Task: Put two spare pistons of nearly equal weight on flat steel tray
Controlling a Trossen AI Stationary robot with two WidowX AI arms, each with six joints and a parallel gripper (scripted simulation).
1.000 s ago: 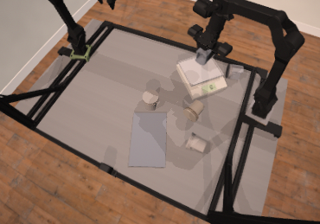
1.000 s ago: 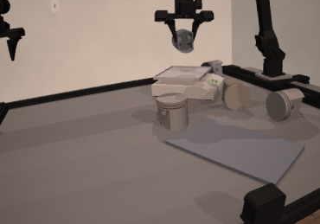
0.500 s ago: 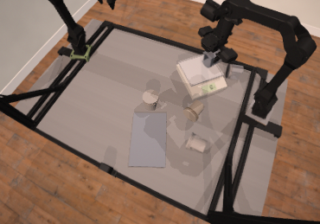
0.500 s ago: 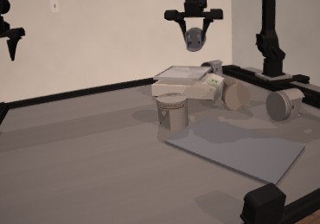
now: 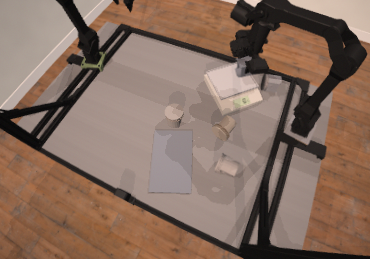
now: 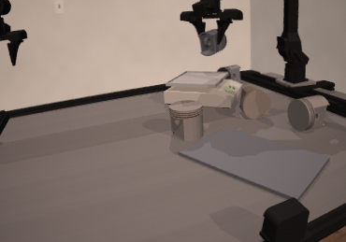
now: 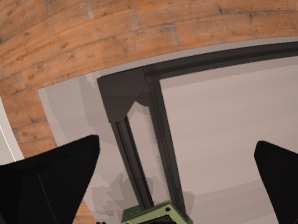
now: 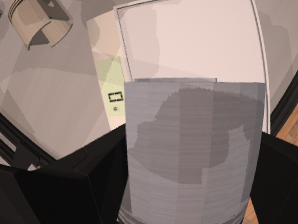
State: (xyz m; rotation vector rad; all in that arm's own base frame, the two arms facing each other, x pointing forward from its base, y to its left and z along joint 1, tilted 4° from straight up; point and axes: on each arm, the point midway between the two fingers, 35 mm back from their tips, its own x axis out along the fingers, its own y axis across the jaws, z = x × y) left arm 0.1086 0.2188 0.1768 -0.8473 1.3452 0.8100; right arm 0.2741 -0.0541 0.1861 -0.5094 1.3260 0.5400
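My right hand is 10 mm short of the dark piston, 10 mm to the left of it and 30 mm above it. The rest, counted from my right hand: weighing scale (30 mm to the left, 160 mm below); then flat steel tray (380 mm behind, 140 mm to the left, 200 mm below).
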